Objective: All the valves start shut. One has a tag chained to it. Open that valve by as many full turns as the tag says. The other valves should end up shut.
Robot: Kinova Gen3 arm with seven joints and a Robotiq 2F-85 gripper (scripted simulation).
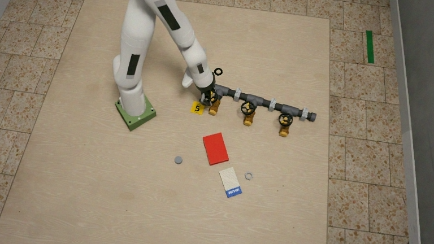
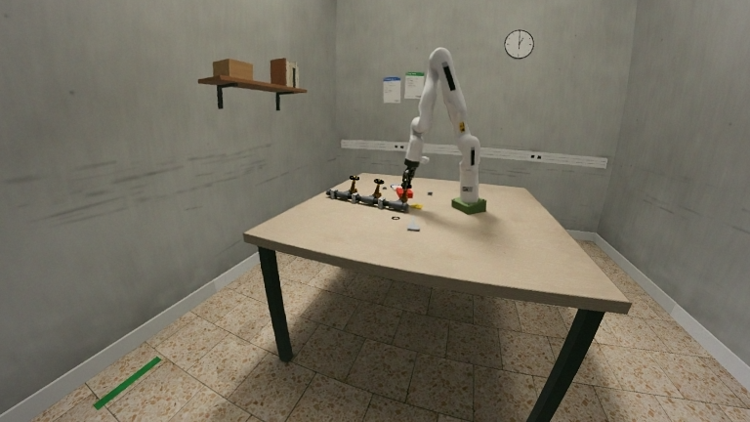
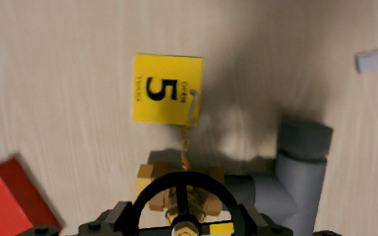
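My hand is 11 cm above the yellow tag, 6 cm past it and 1 cm to the left of it. From my hand the other things lie so: blue card: 29 cm to the right, 19 cm ahead, 10 cm below; then red block: 18 cm to the right, 10 cm below, 8 cm ahead; then grey disc: 27 cm to the right, 10 cm below, 5 cm behind.
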